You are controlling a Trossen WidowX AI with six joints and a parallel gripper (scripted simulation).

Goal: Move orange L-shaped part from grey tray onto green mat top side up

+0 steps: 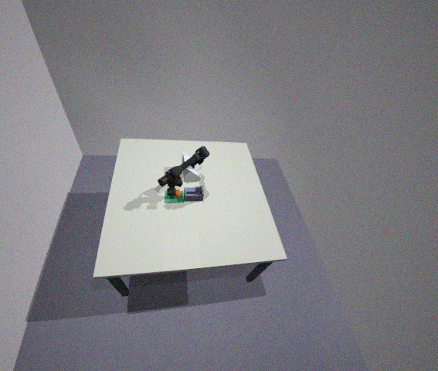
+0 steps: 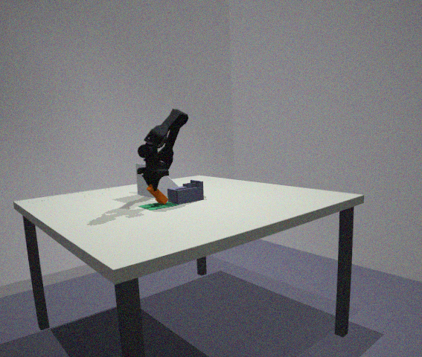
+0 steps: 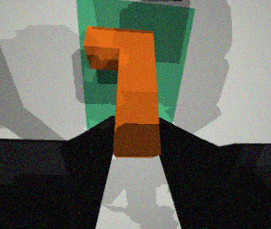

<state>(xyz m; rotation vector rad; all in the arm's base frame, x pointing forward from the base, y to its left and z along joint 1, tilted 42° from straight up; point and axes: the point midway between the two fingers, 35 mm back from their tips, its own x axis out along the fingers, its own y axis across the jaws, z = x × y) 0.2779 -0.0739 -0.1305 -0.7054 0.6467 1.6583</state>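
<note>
Now: the orange L-shaped part 2 cm behind my gripper tip, 3 cm to the left of it and 3 cm below it. From my gripper tip the other things lie so: green mat 2 cm to the left, 9 cm below.
</note>
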